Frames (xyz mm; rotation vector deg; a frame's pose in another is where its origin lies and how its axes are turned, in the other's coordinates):
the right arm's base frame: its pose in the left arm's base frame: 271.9 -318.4 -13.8 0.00 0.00 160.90
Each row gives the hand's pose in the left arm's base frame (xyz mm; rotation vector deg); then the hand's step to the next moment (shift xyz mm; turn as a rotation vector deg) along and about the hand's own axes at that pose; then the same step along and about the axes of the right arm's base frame.
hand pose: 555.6 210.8 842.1 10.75 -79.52 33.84
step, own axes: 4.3 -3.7 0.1 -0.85 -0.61 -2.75
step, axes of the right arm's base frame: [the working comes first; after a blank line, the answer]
step, axes of the left arm's base frame: 2.0 -2.0 4.9 2.63 0.51 -1.22

-2.6 1.2 4.9 -2.32 -1.34 -1.22
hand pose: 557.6 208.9 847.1 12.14 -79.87 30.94
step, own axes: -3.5 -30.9 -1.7 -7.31 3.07 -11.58
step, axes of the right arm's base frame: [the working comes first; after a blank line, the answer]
step, axes of the left arm's base frame: 16.0 -26.7 1.6 8.08 6.14 -9.70

-23.8 20.0 1.6 -5.62 -8.44 -9.70
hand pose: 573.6 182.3 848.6 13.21 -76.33 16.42
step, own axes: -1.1 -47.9 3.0 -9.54 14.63 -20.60
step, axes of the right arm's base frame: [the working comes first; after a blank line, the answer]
step, axes of the left arm's base frame: 13.0 -46.2 -0.5 12.03 19.81 -13.86

-27.4 39.4 -0.5 -4.88 -22.66 -13.86
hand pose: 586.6 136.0 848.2 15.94 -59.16 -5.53
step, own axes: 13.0 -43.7 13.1 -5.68 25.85 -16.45
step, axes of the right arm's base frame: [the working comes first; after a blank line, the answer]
step, axes of the left arm's base frame: -2.3 -47.1 5.2 9.87 29.02 -5.59

-13.2 45.3 5.2 0.17 -30.66 -5.59
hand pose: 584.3 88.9 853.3 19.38 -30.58 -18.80
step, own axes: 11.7 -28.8 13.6 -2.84 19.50 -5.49
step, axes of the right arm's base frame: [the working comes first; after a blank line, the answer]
step, axes of the left arm's base frame: -4.1 -33.3 4.7 4.86 19.77 2.01

-7.1 32.8 4.7 1.88 -20.27 2.01
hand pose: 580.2 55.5 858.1 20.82 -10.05 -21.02
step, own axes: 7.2 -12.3 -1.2 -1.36 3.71 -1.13
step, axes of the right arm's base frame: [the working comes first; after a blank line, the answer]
step, axes of the left arm's base frame: 3.0 -13.1 -5.0 0.19 4.10 0.22

-7.1 11.4 -5.0 1.16 -3.94 0.22
